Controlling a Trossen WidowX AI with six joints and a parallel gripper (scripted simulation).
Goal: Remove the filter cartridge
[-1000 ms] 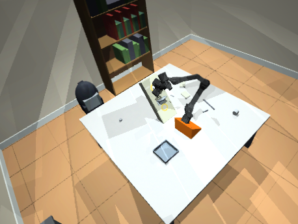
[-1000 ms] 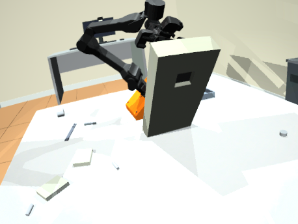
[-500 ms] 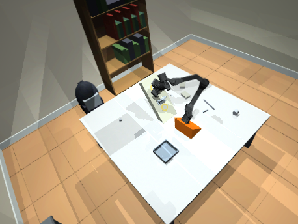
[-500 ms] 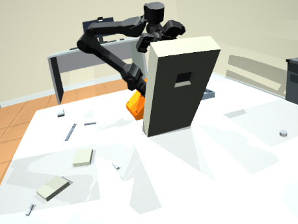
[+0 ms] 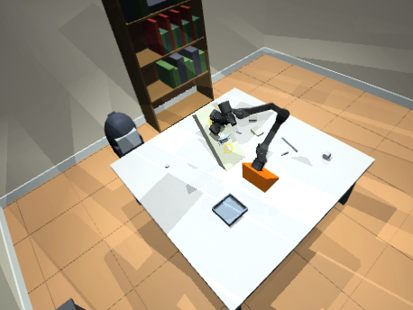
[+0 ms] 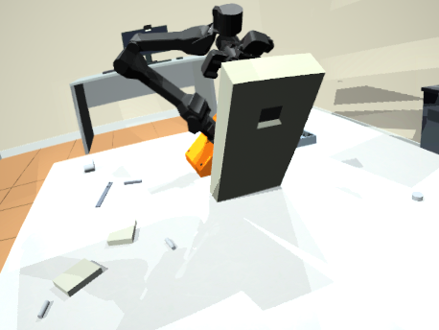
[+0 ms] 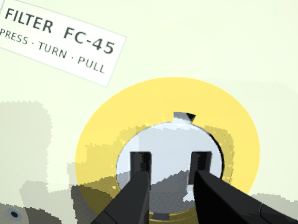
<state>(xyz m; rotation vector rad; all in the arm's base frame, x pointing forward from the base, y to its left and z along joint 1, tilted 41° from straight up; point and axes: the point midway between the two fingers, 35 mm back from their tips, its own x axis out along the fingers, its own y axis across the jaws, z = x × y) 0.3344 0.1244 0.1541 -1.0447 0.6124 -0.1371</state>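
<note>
Now: gripper tip 2 cm short of the round grey filter cartridge and 1 cm above it. Also, from my gripper tip: blue-grey tray 41 cm behind, 29 cm to the left, 26 cm below; service panel 3 cm behind, 9 cm below.
</note>
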